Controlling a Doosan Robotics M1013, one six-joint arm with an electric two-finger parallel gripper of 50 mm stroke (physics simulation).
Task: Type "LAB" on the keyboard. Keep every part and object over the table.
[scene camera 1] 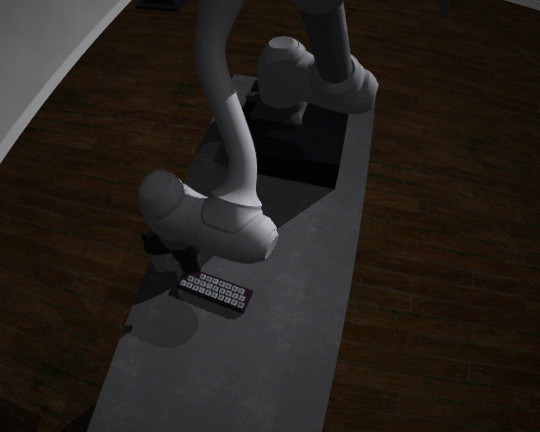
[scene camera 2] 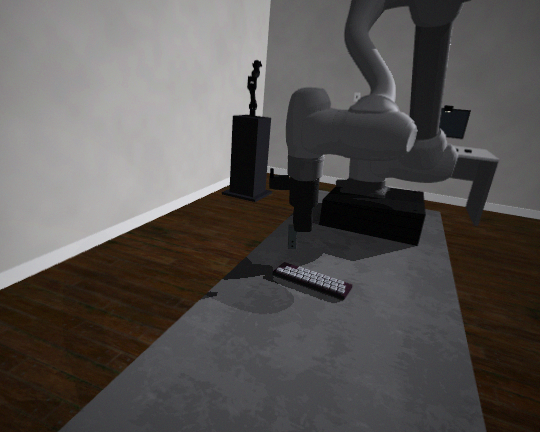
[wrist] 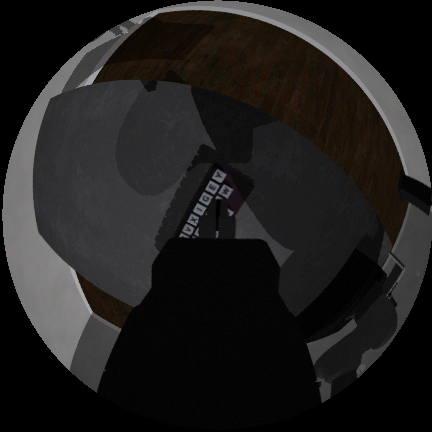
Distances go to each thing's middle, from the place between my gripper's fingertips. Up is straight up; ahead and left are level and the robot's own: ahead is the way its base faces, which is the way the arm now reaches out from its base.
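Keyboard (scene camera 1: 225,293): my hand is 8 cm above it and 7 cm to the right of it.
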